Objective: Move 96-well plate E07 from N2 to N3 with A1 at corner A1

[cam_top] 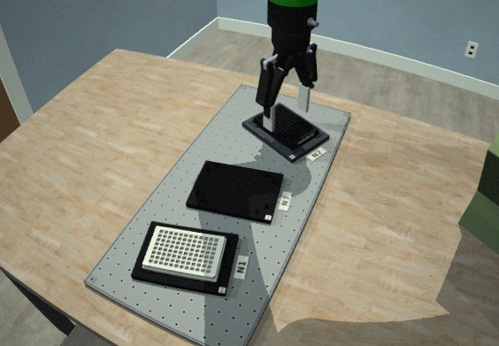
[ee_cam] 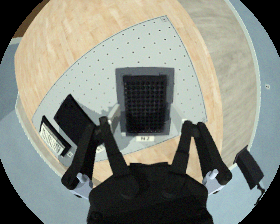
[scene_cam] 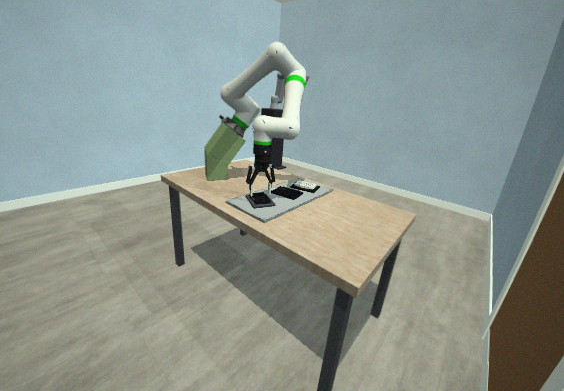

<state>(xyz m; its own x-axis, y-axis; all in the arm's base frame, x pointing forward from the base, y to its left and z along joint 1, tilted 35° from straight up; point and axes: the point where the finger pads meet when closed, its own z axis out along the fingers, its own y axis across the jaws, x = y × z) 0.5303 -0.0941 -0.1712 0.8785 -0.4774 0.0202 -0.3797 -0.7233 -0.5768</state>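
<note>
My hand is 4 cm above the black 96-well plate E07. Also, from my hand: label N3 (19 cm to the left, 8 cm behind, 6 cm below); plate nest N2 (6 cm below); label N2 (9 cm behind, 6 cm below, 4 cm to the left).
</note>
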